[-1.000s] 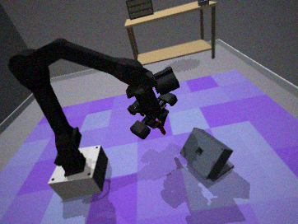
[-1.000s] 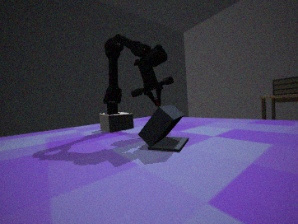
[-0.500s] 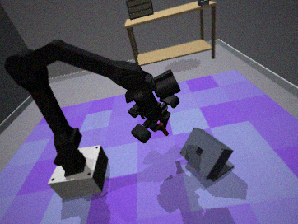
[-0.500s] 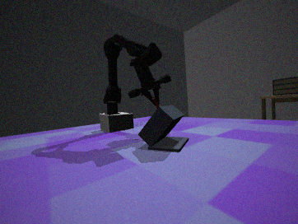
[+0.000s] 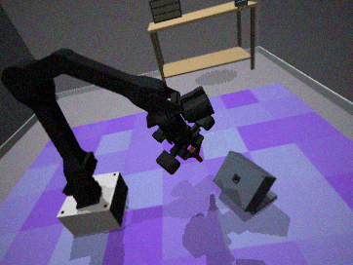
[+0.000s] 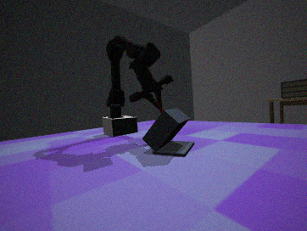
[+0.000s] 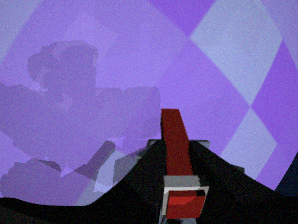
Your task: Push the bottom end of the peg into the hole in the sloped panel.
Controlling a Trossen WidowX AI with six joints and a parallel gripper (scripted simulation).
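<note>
Right now my gripper tip is 10 cm short of the sloped grey panel, 9 cm to the left of it and 6 cm above it. Also, from my gripper tip: red peg: 2 cm above; grey foot plate: 13 cm below, 12 cm ahead, 8 cm to the right.
</note>
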